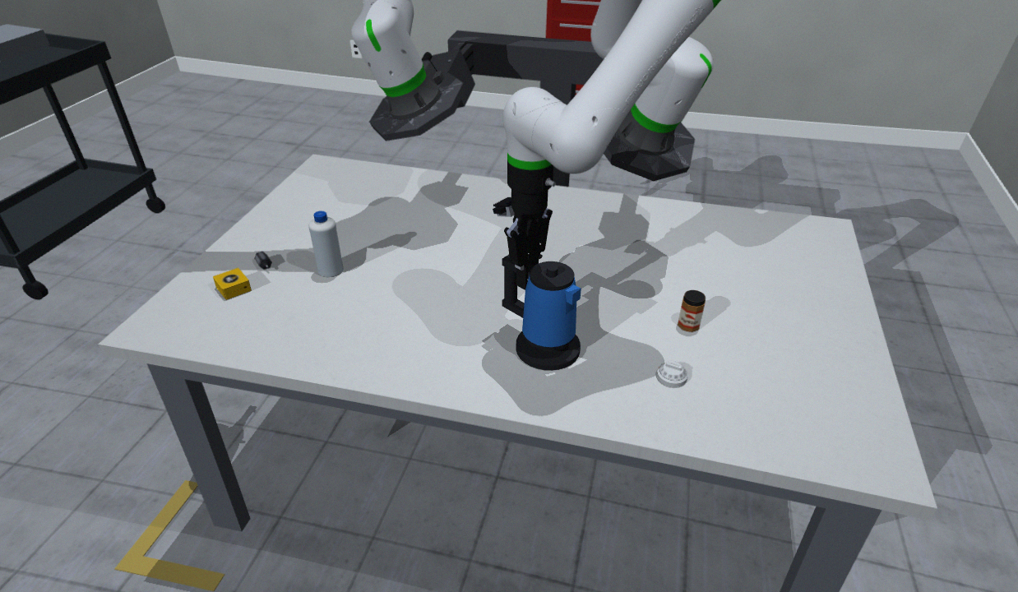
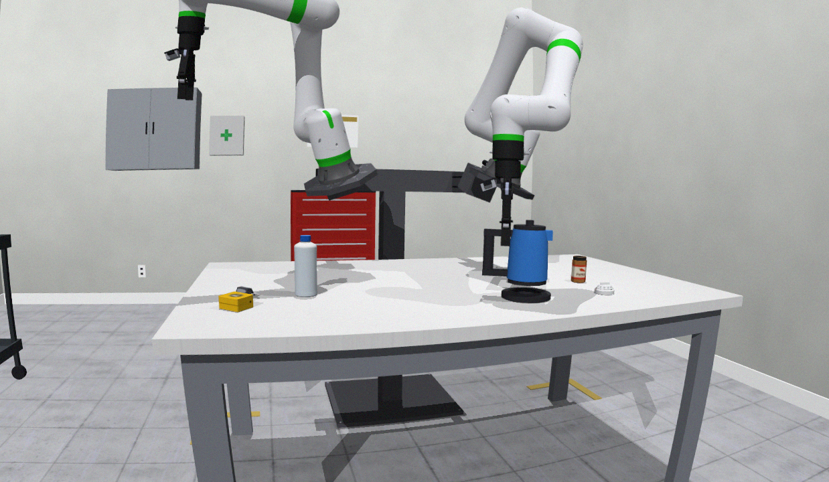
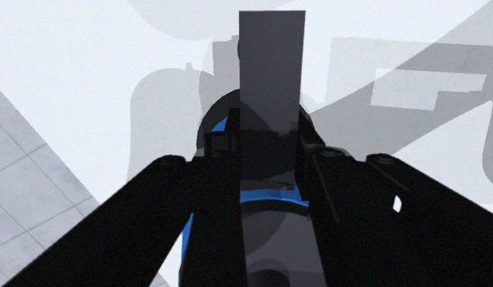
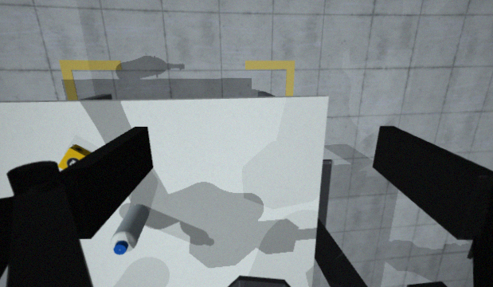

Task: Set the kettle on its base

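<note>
Now: left hand 50 mm above the blue kettle, 30 mm to the right of it and 20 mm short of it. Also, from my left hand: round black base (170 mm below, 60 mm to the left, 30 mm ahead).
</note>
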